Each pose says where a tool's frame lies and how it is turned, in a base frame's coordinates. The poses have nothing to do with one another.
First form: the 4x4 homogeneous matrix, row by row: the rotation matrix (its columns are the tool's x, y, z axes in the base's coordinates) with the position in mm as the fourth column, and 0 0 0 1 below. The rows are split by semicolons.
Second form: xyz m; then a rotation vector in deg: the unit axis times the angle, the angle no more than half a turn. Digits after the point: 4 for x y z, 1 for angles.
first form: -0.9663 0.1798 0.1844 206.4; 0.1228 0.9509 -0.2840 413.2; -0.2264 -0.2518 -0.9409 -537.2; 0 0 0 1
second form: 0.2064 0.4132 -0.5372 13.0 165.9 -23.0
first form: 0.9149 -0.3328 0.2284 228.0; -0.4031 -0.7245 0.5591 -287.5; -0.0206 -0.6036 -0.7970 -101.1; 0 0 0 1
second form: 0.2280 -0.2875 -0.1011 -140.0 30.0 -8.5
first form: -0.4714 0.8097 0.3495 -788.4; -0.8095 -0.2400 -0.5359 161.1; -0.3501 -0.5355 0.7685 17.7; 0 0 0 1
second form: -0.7884 0.1611 0.0177 0.0 46.8 -108.4
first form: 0.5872 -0.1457 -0.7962 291.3; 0.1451 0.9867 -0.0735 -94.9; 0.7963 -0.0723 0.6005 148.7; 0 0 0 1
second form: 0.2913 -0.0949 0.1487 0.0 -53.2 9.7
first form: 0.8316 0.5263 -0.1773 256.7; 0.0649 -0.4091 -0.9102 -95.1; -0.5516 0.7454 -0.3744 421.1; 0 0 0 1
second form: 0.2567 -0.0951 0.4211 111.5 25.2 -31.1
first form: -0.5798 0.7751 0.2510 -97.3; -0.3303 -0.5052 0.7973 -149.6; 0.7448 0.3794 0.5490 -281.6; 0 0 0 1
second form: -0.0973 -0.1496 -0.2816 -45.7 -54.0 -121.0
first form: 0.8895 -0.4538 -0.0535 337.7; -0.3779 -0.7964 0.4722 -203.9; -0.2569 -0.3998 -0.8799 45.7; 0 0 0 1
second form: 0.3377 -0.2039 0.0457 -148.8 34.7 12.9
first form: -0.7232 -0.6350 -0.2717 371.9; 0.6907 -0.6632 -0.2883 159.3; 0.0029 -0.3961 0.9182 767.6; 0 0 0 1
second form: 0.3719 0.1593 0.7676 -10.9 -27.7 134.0
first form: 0.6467 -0.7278 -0.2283 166.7; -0.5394 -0.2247 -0.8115 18.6; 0.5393 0.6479 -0.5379 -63.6; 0 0 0 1
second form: 0.1667 0.0186 -0.0636 109.0 -57.3 14.1
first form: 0.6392 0.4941 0.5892 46.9; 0.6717 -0.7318 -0.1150 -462.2; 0.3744 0.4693 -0.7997 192.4; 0 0 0 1
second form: 0.0469 -0.4622 0.1924 145.4 53.5 44.2
